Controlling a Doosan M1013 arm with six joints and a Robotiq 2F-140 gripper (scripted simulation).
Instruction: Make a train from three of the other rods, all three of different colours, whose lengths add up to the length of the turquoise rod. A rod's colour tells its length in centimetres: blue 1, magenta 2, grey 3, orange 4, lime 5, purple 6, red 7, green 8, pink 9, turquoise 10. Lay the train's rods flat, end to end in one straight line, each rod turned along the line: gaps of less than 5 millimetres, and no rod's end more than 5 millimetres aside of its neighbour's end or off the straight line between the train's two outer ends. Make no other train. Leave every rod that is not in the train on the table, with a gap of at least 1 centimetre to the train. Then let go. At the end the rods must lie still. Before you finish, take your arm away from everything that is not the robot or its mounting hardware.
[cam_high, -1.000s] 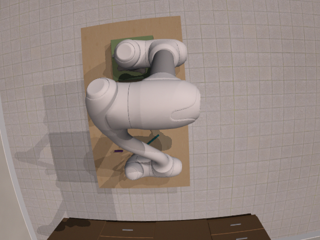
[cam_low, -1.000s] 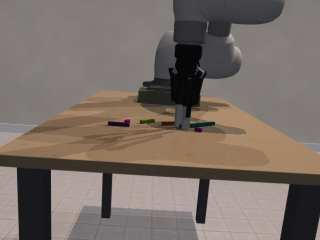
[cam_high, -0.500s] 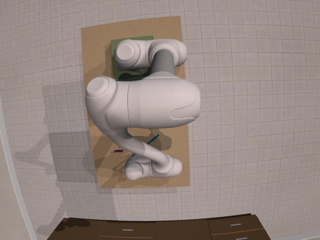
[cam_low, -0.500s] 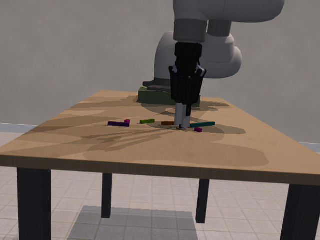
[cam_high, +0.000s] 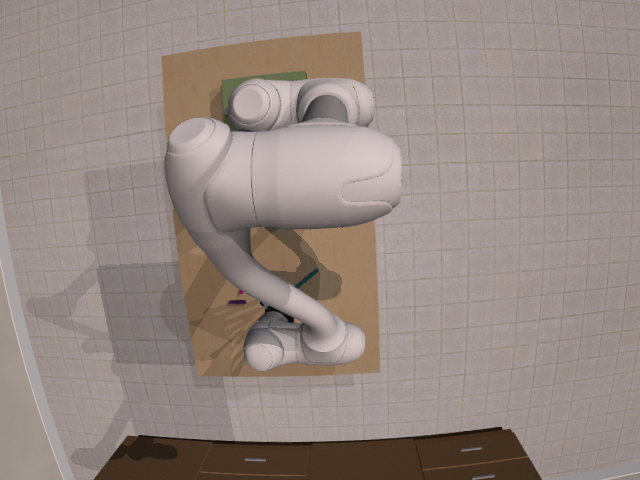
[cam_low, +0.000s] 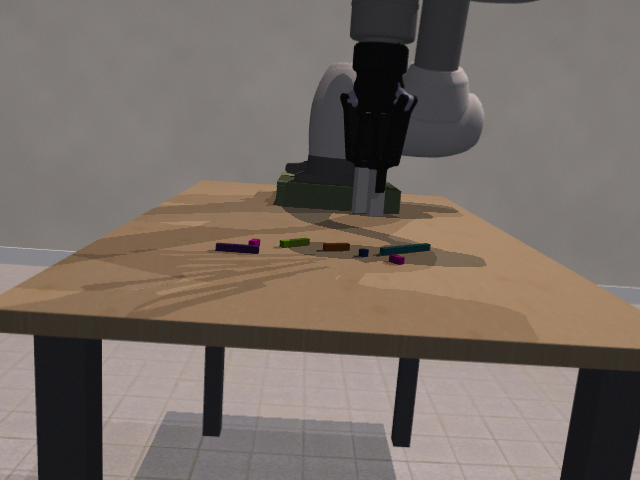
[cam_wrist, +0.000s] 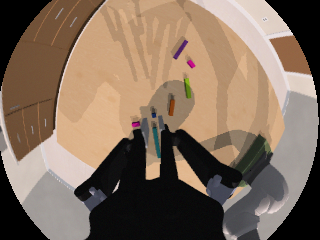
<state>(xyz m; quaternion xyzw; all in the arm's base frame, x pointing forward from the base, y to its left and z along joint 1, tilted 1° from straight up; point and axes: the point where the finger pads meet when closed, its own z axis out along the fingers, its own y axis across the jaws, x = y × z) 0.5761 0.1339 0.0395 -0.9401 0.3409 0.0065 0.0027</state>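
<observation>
The orange rod is 90 mm below my hand, 40 mm to the right of it and 20 mm behind it. Also, from my hand: blue rod (90 mm below); lime rod (110 mm to the right, 90 mm below, 20 mm behind); turquoise rod (90 mm below, 60 mm to the left, 60 mm behind).
</observation>
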